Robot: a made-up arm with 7 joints.
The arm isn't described. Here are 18 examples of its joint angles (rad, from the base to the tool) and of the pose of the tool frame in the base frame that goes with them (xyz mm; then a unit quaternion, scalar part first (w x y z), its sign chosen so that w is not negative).
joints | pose
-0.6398 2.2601 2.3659 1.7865 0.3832 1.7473 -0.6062 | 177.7 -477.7 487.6 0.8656 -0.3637 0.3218 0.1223
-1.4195 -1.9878 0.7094 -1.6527 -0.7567 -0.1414 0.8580 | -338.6 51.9 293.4 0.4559 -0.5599 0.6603 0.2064
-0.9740 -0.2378 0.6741 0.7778 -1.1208 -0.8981 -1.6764 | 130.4 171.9 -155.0 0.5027 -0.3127 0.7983 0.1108
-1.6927 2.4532 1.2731 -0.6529 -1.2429 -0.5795 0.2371 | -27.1 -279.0 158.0 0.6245 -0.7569 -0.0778 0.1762
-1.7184 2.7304 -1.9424 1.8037 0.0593 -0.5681 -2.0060 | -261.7 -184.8 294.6 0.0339 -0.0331 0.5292 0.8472
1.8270 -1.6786 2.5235 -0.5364 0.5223 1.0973 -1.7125 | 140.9 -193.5 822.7 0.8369 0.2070 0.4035 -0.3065
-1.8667 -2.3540 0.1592 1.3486 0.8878 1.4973 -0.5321 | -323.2 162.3 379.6 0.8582 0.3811 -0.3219 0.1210
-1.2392 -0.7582 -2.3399 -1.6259 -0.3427 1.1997 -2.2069 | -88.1 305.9 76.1 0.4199 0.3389 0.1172 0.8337
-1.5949 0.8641 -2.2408 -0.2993 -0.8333 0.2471 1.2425 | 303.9 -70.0 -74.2 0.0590 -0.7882 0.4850 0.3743
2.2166 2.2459 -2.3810 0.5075 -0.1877 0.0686 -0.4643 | 41.9 456.5 389.6 0.0306 -0.3775 0.9149 0.1397
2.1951 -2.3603 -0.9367 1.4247 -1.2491 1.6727 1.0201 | -59.9 174.2 904.5 0.4773 0.0561 -0.3279 -0.8133
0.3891 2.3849 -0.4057 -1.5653 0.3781 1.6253 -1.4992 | 388.3 -107.1 894.1 0.5964 0.7642 -0.1809 0.1664
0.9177 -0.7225 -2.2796 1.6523 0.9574 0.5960 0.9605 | 206.5 -457.3 328.9 0.3298 -0.1295 0.4953 0.7932
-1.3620 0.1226 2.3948 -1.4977 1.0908 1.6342 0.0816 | 194.6 121.0 -41.2 0.2592 -0.5521 0.7703 0.1858
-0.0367 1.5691 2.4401 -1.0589 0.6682 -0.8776 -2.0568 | 502.1 -169.0 602.2 0.1037 0.0413 0.7421 0.6609
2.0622 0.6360 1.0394 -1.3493 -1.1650 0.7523 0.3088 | 587.9 192.7 489.3 0.7626 -0.4278 -0.4664 -0.1337
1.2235 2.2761 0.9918 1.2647 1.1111 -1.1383 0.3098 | 458.8 188.2 875.7 0.5735 -0.7316 -0.1189 -0.3489
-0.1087 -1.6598 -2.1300 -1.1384 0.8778 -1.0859 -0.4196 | -222.9 -146.5 458.5 0.5143 -0.4769 -0.6587 -0.2724
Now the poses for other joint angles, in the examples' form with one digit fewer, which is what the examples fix.
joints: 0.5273 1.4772 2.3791 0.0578 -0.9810 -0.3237 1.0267
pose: 603 -70 520 0.587 0.624 0.040 -0.514
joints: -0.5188 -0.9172 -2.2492 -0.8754 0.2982 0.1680 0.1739
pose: -90 8 81 0.212 -0.926 -0.311 0.013
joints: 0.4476 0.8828 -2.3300 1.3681 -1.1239 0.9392 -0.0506
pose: 543 -182 364 0.323 0.738 0.591 -0.034
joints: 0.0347 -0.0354 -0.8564 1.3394 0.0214 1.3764 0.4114
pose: 242 -280 69 0.035 -0.773 -0.494 0.396
